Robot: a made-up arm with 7 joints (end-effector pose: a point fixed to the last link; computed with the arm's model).
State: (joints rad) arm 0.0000 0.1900 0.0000 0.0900 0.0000 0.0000 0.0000
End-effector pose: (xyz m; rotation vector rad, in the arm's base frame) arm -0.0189 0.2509 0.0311 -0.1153 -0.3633 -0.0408
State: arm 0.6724 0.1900 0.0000 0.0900 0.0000 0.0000 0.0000
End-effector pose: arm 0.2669 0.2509 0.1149 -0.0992 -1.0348 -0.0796
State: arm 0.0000 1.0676 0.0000 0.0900 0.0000 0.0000 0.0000
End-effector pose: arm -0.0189 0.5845 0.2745 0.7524 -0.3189 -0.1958
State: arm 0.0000 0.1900 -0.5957 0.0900 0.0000 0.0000 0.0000
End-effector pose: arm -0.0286 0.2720 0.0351 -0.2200 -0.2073 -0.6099
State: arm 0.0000 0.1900 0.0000 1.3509 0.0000 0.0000 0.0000
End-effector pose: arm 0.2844 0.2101 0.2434 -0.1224 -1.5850 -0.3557
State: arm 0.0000 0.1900 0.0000 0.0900 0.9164 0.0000 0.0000
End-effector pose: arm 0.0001 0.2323 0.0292 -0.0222 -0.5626 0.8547
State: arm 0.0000 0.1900 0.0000 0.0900 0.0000 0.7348 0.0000
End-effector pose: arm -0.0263 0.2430 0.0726 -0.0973 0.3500 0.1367
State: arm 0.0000 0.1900 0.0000 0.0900 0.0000 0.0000 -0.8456
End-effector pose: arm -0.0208 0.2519 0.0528 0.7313 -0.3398 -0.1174
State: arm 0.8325 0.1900 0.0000 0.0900 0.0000 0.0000 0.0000
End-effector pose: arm 0.3220 0.2509 0.1615 -0.0939 -1.1947 -0.0886
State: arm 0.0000 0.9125 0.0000 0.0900 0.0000 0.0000 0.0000
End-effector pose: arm -0.0189 0.5433 0.2115 0.5991 -0.3302 -0.1690
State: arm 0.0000 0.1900 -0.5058 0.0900 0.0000 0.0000 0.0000
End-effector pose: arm -0.0280 0.2685 0.0345 -0.2047 -0.2322 -0.5243
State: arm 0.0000 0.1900 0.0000 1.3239 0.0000 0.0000 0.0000
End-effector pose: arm 0.2816 0.2116 0.2355 -0.1226 -1.5589 -0.3488
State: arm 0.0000 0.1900 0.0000 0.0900 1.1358 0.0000 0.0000
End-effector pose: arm 0.0065 0.2308 0.0295 0.0027 -0.6024 1.0706
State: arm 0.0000 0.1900 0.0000 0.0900 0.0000 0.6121 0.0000
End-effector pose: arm -0.0273 0.2443 0.0655 -0.1010 0.2309 0.1073
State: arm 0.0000 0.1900 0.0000 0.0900 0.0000 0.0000 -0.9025
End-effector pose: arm -0.0209 0.2513 0.0542 0.7882 -0.3367 -0.1223
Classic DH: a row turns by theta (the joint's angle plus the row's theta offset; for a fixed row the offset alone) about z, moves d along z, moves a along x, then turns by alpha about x. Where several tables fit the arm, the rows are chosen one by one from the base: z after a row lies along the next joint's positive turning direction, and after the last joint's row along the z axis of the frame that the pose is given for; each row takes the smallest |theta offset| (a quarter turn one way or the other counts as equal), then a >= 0, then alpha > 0; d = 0 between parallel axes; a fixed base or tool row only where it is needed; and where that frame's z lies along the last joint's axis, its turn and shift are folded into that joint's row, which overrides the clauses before.
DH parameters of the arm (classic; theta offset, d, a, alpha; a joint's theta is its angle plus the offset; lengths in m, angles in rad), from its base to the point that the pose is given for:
base (fixed): 0 0.4818 0.0041 1.5708
joint 1: 1.5708 -0.1584 0.0264 1.5708
joint 2: -1.5708 0.0071 0.0273 -1.5708
joint 3: 1.5708 -0.1701 0.0266 -1.5708
joint 4: 0 0.0166 0.0034 1.5708
joint 5: 0 -0.2882 -0.0253 1.5708
joint 6: -1.5708 -0.031 0.0099 -1.5708
joint 7: -1.2616 0.0563 0.025 1.2966
tool (fixed): -1.6062 -0.0094 0 0

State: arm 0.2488 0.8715 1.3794 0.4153 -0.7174 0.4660 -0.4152
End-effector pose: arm 0.0693 0.5474 0.3025 1.1639 -0.4693 0.7626
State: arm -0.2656 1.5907 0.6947 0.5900 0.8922 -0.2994 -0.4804
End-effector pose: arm 0.1692 0.5983 0.5649 1.5362 -1.8931 0.2804
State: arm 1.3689 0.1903 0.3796 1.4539 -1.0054 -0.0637 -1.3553
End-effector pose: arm 0.2259 0.3227 0.6824 -1.8004 1.7473 -1.0887
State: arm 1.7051 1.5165 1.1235 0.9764 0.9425 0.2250 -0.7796
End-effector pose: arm -0.2071 0.5101 0.5856 -0.0397 1.6518 -1.5145
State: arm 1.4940 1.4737 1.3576 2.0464 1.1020 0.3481 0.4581
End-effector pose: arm -0.2604 0.2172 0.6178 -1.0165 1.8022 0.8225
